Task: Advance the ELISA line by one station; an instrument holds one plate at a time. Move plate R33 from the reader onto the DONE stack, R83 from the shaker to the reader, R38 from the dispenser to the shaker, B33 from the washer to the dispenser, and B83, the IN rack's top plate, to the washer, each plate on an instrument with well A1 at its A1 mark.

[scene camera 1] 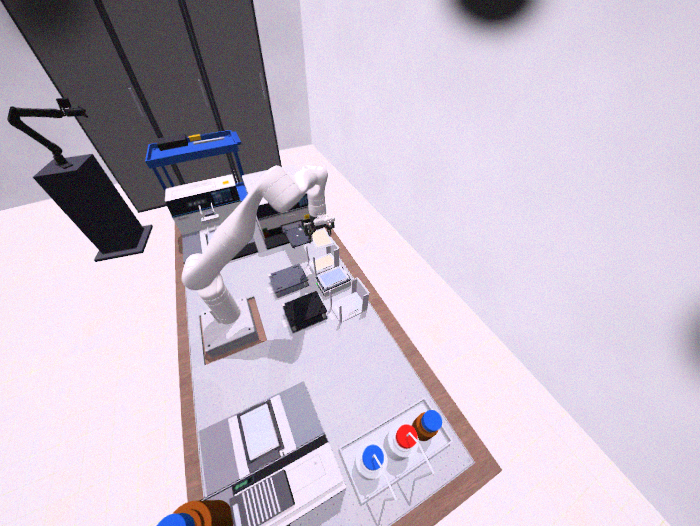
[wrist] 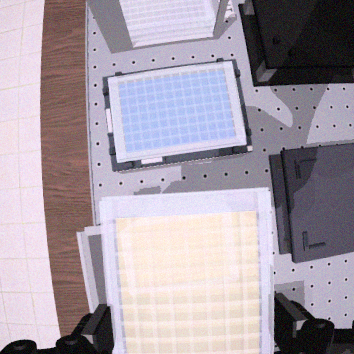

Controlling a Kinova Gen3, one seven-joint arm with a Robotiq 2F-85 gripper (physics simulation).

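Seen in the pictures: gripper, fingertip midpoint: point(scene camera 1: 320, 238) point(wrist: 191, 317); arm's base at its link origin: point(scene camera 1: 229, 314).
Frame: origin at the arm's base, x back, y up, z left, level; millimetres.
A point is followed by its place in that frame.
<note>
My gripper point(scene camera 1: 320, 230) {x -450, y 130, z 222 mm} point(wrist: 191, 317) {x -450, y 130, z 222 mm} is shut on a cream-welled plate point(scene camera 1: 321, 239) {x -451, y 139, z 201 mm} point(wrist: 190, 280) {x -452, y 138, z 199 mm}, its label unreadable. The plate is held raised over the DONE rack point(scene camera 1: 336, 257) {x -516, y 13, z 189 mm} point(wrist: 90, 265) {x -523, y 66, z 218 mm}, where another cream plate point(scene camera 1: 324, 262) {x -459, y -39, z 221 mm} lies. A blue-welled plate point(scene camera 1: 333, 277) {x -470, y 10, z 68 mm} point(wrist: 177, 110) {x -468, y 5, z 78 mm} sits in a dark-framed holder point(wrist: 180, 164) {x -460, y -41, z 127 mm} beside that rack. A white-walled rack point(scene camera 1: 360, 289) {x -564, y 28, z -47 mm} point(wrist: 107, 25) {x -550, y 5, z -13 mm} stands beyond it, with pale plate surfaces showing in the wrist view. The dark extended carrier point(scene camera 1: 296, 235) {x -347, y 53, z 367 mm} shows no plate. A pale plate point(scene camera 1: 260, 430) {x -100, y 21, z -471 mm} lies in the large front instrument point(scene camera 1: 308, 475) {x -234, y 163, z -631 mm}.
A grey platform point(scene camera 1: 288, 278) {x -265, y -10, z 139 mm} point(wrist: 325, 205) {x -302, y -10, z 160 mm} and a black platform point(scene camera 1: 305, 310) {x -312, y 3, z -70 mm} point(wrist: 305, 35) {x -333, y 3, z -25 mm} stand inward of the racks. Two instruments stand at the back, one white-topped point(scene camera 1: 198, 189) {x 115, y 213, z 705 mm}. A bottle tray point(scene camera 1: 351, 486) {x -329, y -57, z -678 mm} is at the front right.
</note>
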